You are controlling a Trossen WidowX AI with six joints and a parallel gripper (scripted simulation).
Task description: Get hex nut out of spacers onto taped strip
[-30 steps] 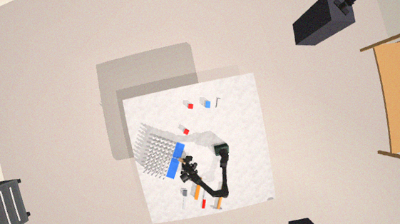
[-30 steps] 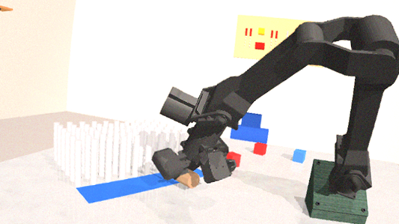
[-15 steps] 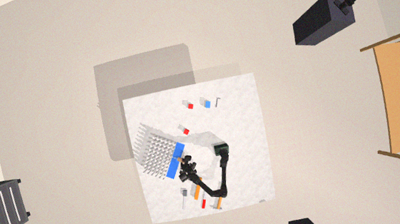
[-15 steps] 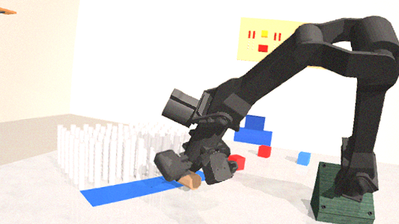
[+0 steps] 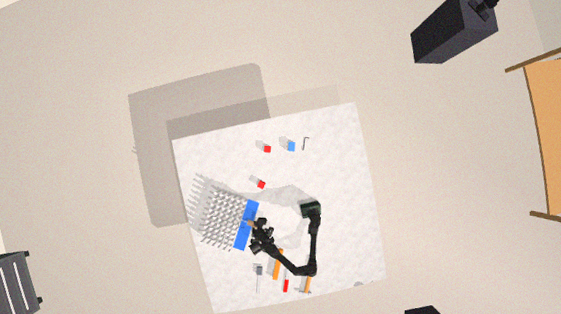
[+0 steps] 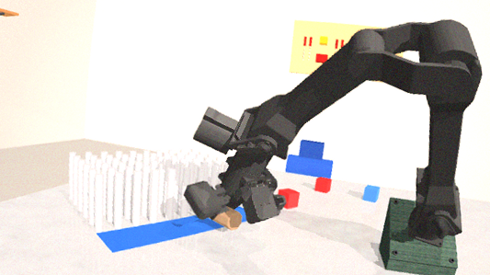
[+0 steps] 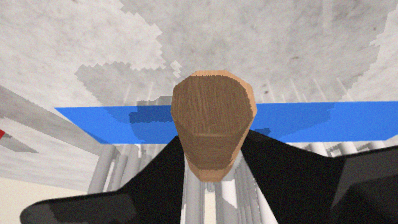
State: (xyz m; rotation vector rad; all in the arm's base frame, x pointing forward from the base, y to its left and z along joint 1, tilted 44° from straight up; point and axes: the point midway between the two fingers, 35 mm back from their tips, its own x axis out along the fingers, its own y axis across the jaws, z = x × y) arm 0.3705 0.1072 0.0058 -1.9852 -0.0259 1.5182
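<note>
Right now the blue taped strip is 6 cm ahead of my gripper tip, 2 cm to the left of it and 3 cm below it. The rest, counted from my gripper tip: hex nut (21 cm ahead, 8 cm to the right, 3 cm below); wooden-handled tool (9 cm ahead, 4 cm to the right); red-handled tool (20 cm behind, 42 cm to the left, 3 cm below).
</note>
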